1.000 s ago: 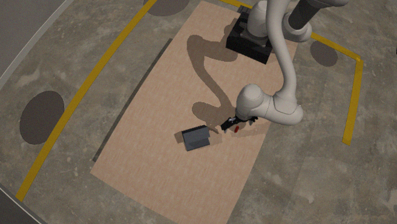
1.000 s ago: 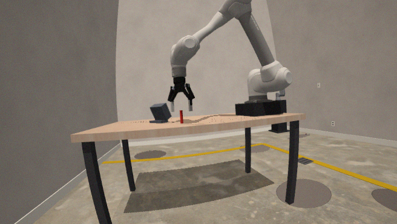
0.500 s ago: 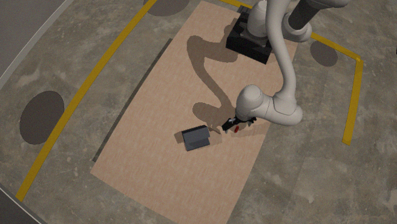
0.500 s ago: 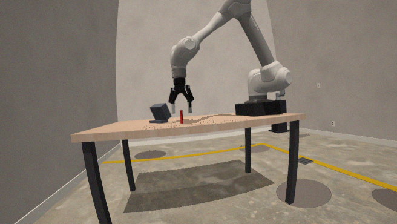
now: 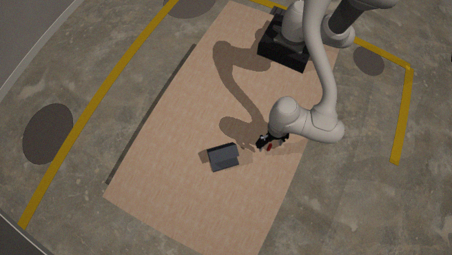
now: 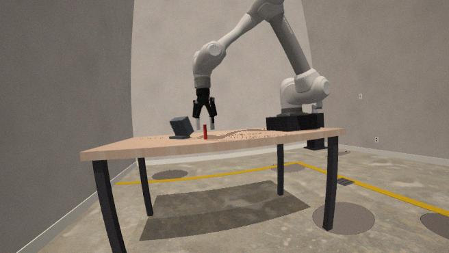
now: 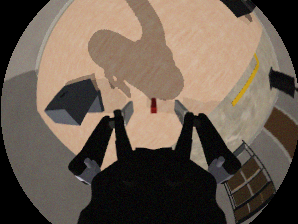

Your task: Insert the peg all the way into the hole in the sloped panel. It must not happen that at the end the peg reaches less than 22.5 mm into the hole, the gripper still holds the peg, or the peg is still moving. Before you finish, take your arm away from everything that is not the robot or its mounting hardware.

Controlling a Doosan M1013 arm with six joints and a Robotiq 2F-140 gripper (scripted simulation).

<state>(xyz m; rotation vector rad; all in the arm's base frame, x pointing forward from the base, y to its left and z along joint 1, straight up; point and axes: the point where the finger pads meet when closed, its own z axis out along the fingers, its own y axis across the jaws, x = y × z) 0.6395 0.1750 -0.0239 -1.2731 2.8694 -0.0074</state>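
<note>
Right now the red peg is 40 mm below my hand.
</note>
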